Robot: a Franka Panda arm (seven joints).
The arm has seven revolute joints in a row. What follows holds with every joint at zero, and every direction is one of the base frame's.
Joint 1 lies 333 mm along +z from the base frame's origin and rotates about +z.
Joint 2 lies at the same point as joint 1 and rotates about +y.
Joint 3 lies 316 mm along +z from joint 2 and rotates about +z.
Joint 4 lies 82.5 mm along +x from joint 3 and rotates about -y.
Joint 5 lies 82.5 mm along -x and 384 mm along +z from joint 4 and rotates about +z.
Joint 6 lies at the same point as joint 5 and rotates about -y.
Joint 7 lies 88 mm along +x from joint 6 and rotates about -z.
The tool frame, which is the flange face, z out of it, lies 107 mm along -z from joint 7; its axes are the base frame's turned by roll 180, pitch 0 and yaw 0 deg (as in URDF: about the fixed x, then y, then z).
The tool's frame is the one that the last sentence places.
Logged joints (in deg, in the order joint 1, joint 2, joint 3, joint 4, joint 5, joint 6, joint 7), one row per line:
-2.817 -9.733 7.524 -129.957 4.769 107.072 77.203
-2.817 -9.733 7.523 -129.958 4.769 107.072 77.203
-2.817 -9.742 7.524 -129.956 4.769 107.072 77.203
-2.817 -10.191 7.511 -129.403 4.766 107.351 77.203
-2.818 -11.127 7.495 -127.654 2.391 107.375 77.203
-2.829 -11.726 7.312 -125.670 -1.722 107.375 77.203
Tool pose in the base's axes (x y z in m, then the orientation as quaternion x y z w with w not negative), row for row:
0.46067 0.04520 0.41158 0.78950 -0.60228 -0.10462 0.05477
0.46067 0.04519 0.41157 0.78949 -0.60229 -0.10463 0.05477
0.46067 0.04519 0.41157 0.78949 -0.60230 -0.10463 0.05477
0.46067 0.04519 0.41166 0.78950 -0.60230 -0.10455 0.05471
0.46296 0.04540 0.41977 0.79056 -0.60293 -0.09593 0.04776
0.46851 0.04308 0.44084 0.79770 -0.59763 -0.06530 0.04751
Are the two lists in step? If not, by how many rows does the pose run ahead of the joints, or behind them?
The pose runs 1 row behind the joints: the pose in row i belongs to the joints in row i - 1.
